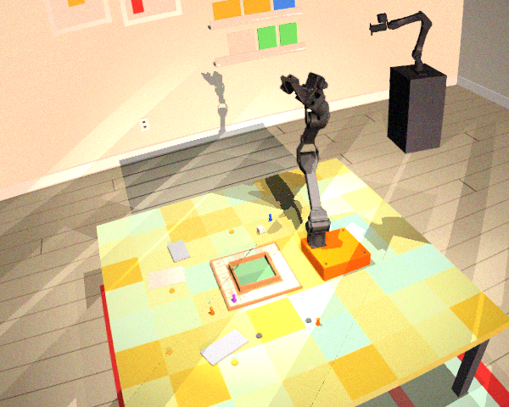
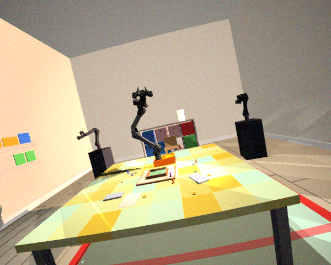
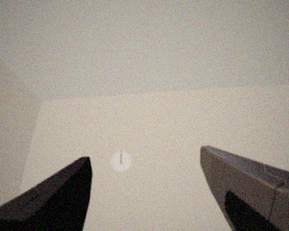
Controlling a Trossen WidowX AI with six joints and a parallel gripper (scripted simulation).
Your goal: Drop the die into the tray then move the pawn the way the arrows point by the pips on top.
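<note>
Right now my gripper tip is 73 cm above the white die, 24 cm to the left of it and 10 cm short of it. Round my gripper tip: blue pawn: 73 cm below, 30 cm to the right, 4 cm ahead; then purple pawn: 72 cm below, 28 cm ahead, 15 cm to the left; then green dice tray: 74 cm below, 18 cm ahead, 2 cm to the left.
</note>
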